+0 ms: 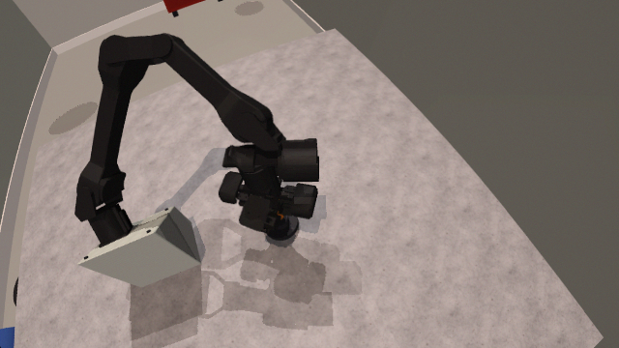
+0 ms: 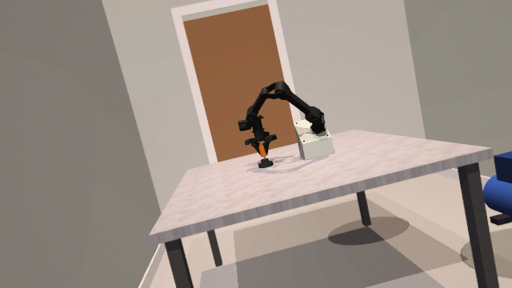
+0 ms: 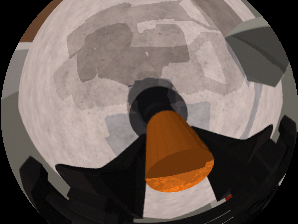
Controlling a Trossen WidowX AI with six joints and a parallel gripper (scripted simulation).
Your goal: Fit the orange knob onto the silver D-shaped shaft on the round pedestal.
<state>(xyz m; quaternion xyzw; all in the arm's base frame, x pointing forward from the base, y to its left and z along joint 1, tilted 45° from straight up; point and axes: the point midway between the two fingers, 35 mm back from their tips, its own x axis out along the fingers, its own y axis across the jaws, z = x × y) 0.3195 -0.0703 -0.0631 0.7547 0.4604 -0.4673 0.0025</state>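
The orange knob lies 3 cm above my gripper tip. Round my gripper tip: black round pedestal 4 cm below.
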